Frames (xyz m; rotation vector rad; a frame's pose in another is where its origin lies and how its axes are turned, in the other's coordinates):
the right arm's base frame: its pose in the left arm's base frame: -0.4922 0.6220 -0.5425 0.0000 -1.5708 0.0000
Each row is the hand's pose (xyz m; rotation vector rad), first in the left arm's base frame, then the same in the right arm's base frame.
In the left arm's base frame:
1: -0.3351 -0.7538 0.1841 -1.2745 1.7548 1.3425
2: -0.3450 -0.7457 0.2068 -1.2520 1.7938 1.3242
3: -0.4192 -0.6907 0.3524 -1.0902 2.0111 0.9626
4: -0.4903 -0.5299 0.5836 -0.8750 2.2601 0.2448
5: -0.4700 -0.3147 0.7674 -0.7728 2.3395 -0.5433
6: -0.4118 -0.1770 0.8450 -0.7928 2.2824 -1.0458
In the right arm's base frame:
1: 0.7266 -1.3758 -0.1571 -0.0489 -1.8188 -1.8805
2: 0.7493 -1.3677 -0.1472 -0.0515 -1.8279 -1.8372
3: 0.8949 -1.3127 -0.0730 0.0907 -2.0337 -1.4593
4: 1.1261 -1.1519 -0.0019 0.4402 -2.2051 -0.7821
5: 1.3099 -0.9367 -0.0222 0.8850 -2.1153 -0.1543
6: 1.3875 -0.7990 -0.0804 1.2005 -1.9372 0.1652

